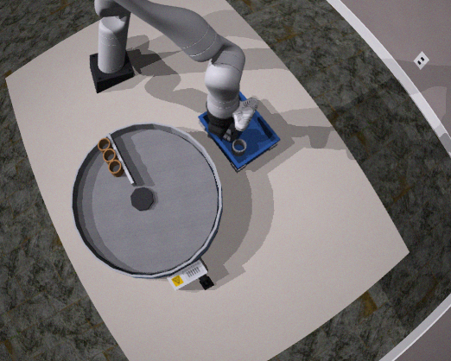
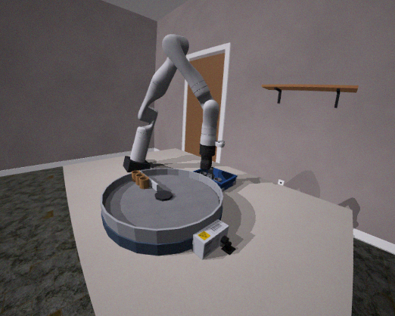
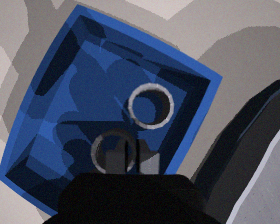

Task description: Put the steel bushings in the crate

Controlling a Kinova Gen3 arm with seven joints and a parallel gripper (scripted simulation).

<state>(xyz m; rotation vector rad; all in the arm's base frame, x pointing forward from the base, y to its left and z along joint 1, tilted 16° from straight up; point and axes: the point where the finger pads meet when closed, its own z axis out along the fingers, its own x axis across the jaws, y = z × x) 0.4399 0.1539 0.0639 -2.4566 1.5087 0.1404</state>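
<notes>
Right now my hand is 3 cm to the right of the blue crate and 2 cm above it. Also, from my hand: turning table 30 cm to the right, 2 cm ahead, 1 cm above.
</notes>
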